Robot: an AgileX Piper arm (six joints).
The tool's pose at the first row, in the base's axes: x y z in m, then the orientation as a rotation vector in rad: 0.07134, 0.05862, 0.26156, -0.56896, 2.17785, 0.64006
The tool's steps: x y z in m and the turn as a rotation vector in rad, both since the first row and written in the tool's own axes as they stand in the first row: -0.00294, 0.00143, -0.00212, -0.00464, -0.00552, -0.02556; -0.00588, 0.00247, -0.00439, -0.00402, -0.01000, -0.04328; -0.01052, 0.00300, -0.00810, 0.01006, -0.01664, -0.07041; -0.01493, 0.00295, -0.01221, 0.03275, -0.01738, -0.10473; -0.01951, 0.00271, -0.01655, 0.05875, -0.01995, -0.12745; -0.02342, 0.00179, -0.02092, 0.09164, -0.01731, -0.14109
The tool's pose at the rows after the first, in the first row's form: 0.07108, 0.05899, 0.26543, -0.59587, 2.16108, 0.63247; 0.07097, 0.05897, 0.26929, -0.61211, 2.14952, 0.62299; 0.07136, 0.05800, 0.27516, -0.62996, 2.13453, 0.59384; 0.07173, 0.05629, 0.28093, -0.65306, 2.12309, 0.55040; 0.07219, 0.05433, 0.28691, -0.66141, 2.11528, 0.50990; 0.07262, 0.05170, 0.29222, -0.65902, 2.11712, 0.46578
